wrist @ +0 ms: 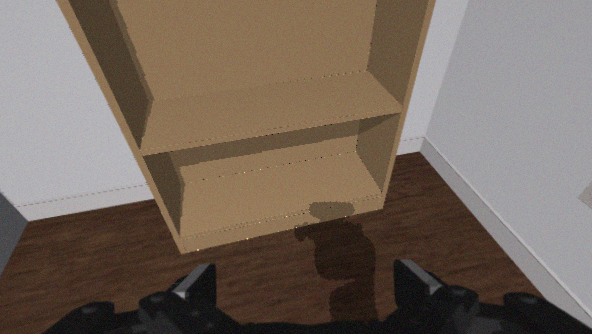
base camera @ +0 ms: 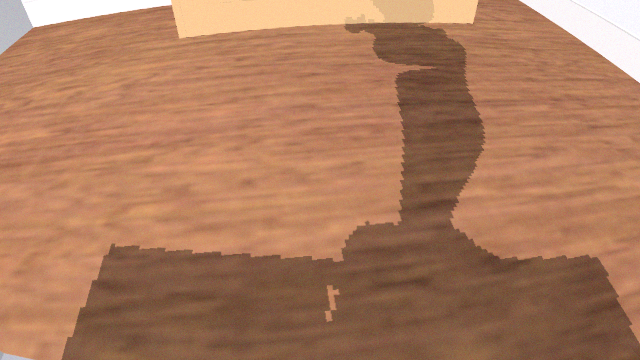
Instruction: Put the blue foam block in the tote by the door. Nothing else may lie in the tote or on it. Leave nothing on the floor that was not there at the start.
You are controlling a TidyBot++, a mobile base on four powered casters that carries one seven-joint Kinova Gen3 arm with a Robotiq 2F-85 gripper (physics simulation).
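Frame: origin at the arm's base, x ahead, y left, z up, level; millimetres.
Seen in the pictures: gripper, fingertip midpoint: point(wrist: 305, 281).
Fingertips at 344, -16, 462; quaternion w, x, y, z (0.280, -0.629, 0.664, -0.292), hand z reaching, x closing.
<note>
A point is followed by its place in that frame, as x, y, z.
My gripper point(wrist: 305, 281) @[344, -16, 462] is open, its two dark fingers wide apart at the bottom of the wrist view, with wooden floor showing between them. The blue foam block does not show in either view. The tote and the door do not show in either view.
A light wooden shelf unit point(base camera: 300, 17) point(wrist: 272, 132) stands ahead against the wall; its two visible compartments hold no objects. A white wall with a baseboard point(wrist: 480, 210) @[1010, -744, -351] runs along the right. A grey surface point(wrist: 11, 235) @[1049, 1009, -357] stands at the left edge. The robot's shadow falls on the wooden floor point(base camera: 225, 150) @[502, 155, -396].
</note>
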